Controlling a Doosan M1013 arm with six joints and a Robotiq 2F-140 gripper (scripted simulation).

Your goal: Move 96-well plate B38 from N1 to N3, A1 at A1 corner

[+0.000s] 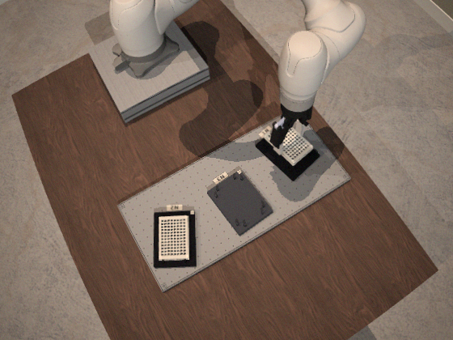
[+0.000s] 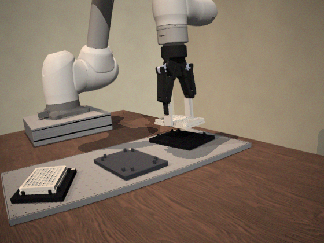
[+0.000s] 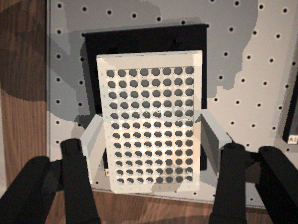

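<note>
Right now the dark grey landing nest N3 is 30 mm ahead of my hand, 220 mm to the right of it and 80 mm below it. The rest, counted from my hand: N1 label (90 mm behind, 80 mm below); white 96-well plate B38 (20 mm below); black plate nest N1 (80 mm below).
</note>
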